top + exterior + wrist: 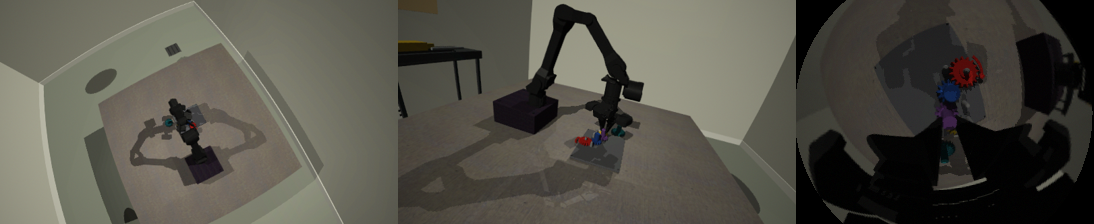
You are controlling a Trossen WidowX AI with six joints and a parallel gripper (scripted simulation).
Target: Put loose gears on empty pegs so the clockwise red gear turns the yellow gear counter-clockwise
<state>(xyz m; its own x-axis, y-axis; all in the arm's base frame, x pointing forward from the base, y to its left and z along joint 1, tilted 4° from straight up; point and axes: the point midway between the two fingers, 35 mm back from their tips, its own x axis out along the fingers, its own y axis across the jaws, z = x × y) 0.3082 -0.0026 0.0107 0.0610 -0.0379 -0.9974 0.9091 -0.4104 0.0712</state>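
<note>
My gripper tip is 30 mm to the left of the blue gear, 20 mm past it and 20 mm above it. Round my gripper tip: yellow gear: 40 mm to the left, 30 mm below, 10 mm behind; then purple gear: 10 mm below; then red gear: 60 mm behind, 50 mm to the right, 30 mm below.
</note>
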